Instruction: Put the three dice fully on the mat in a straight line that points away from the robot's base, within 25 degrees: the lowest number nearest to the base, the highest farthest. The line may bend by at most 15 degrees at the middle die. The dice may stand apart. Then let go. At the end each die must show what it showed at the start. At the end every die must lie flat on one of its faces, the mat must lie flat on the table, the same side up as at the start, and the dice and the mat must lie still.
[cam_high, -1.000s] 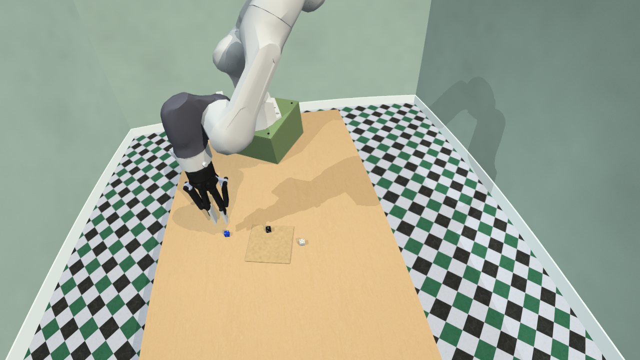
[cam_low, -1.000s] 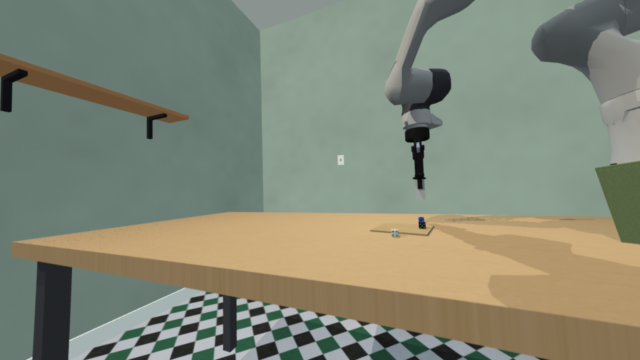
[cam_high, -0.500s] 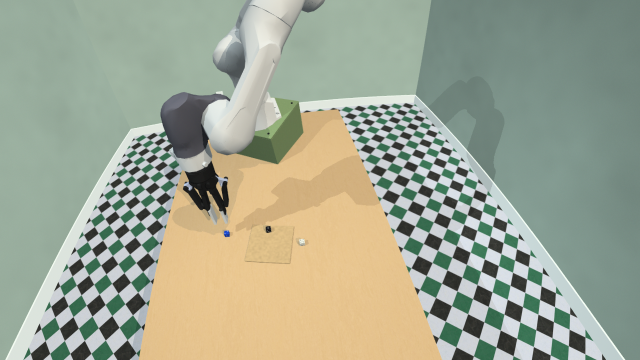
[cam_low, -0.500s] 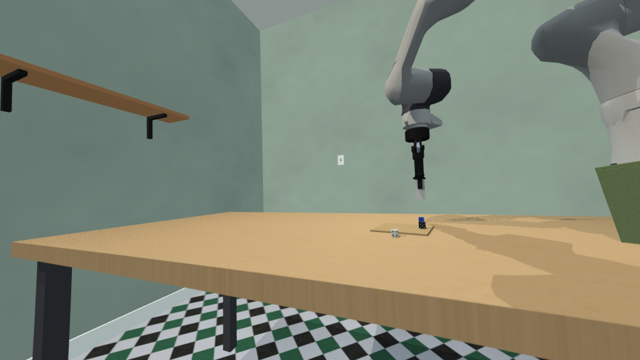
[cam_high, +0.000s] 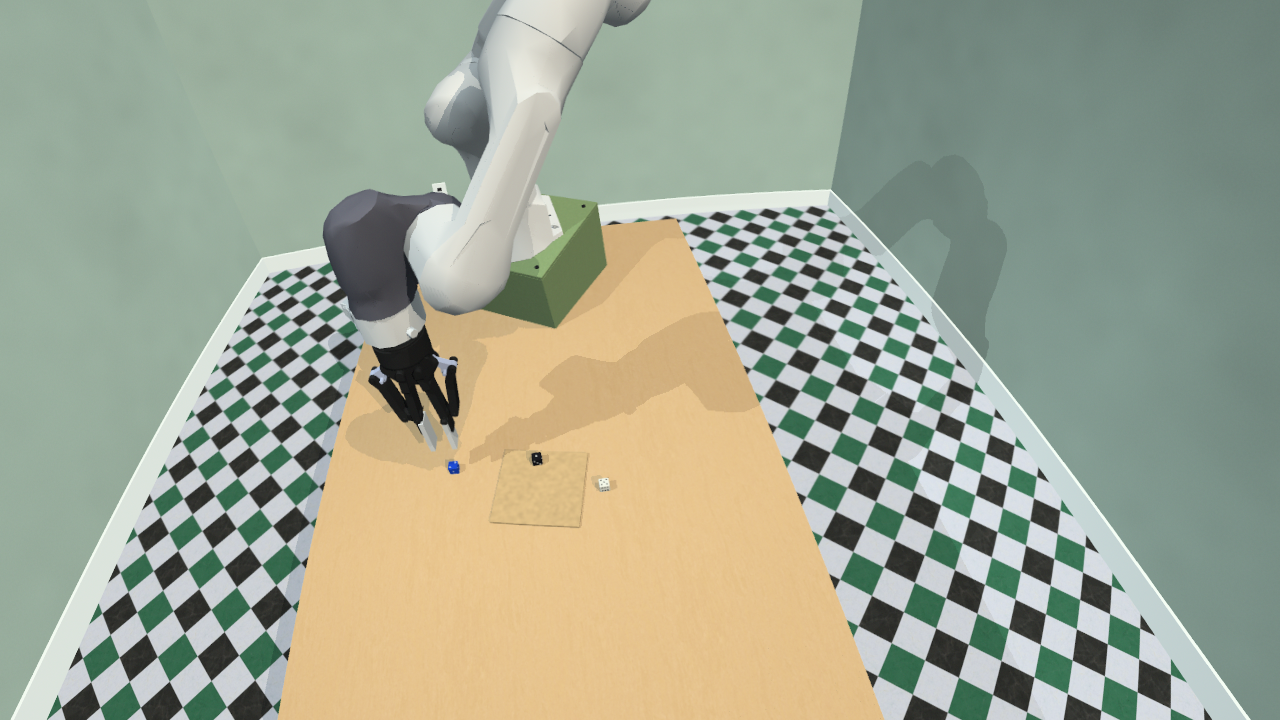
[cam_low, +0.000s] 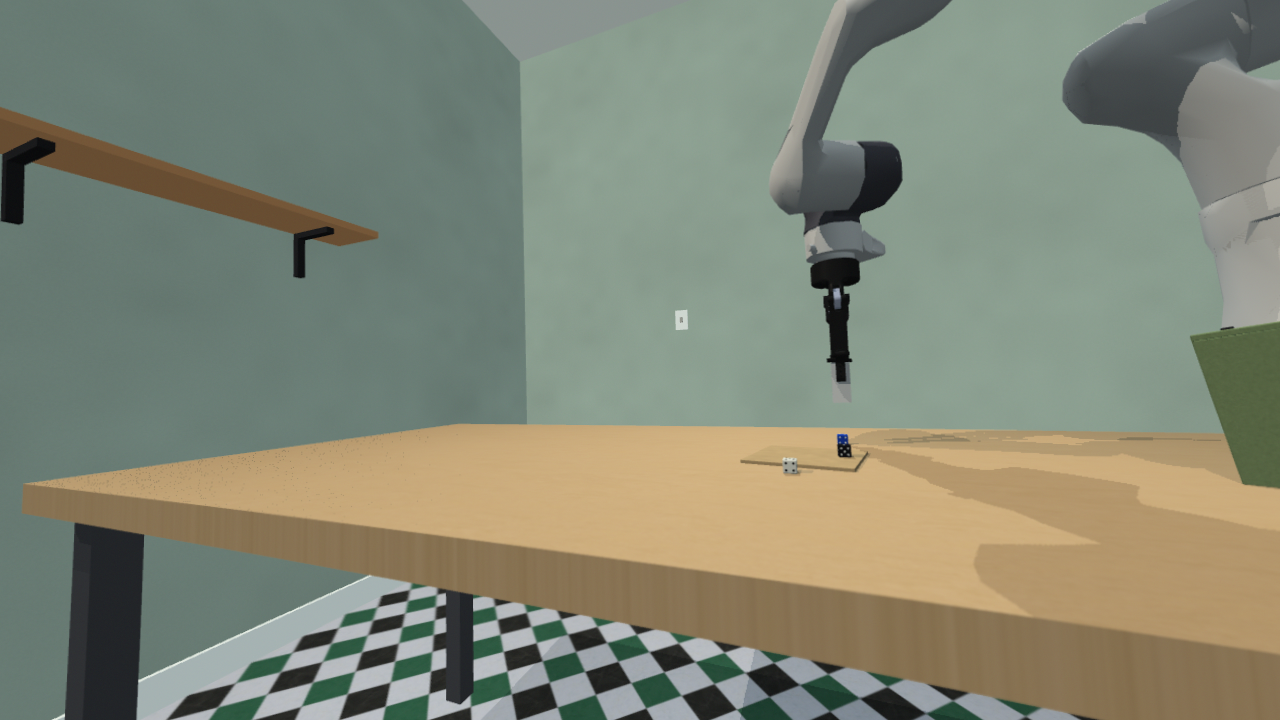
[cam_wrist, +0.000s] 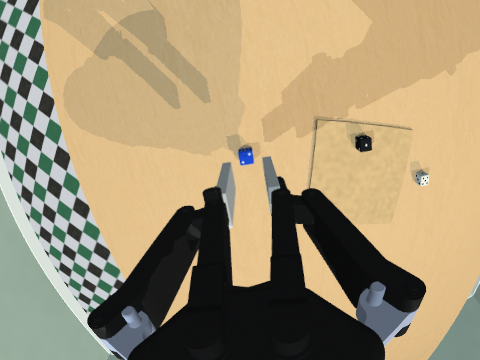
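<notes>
My hand is 90 mm above the blue die. From my hand the other things lie so: black die 140 mm to the left, 90 mm below; then tan mat 50 mm ahead, 140 mm to the left, 100 mm below; then white die 60 mm ahead, 240 mm to the left, 90 mm below.
</notes>
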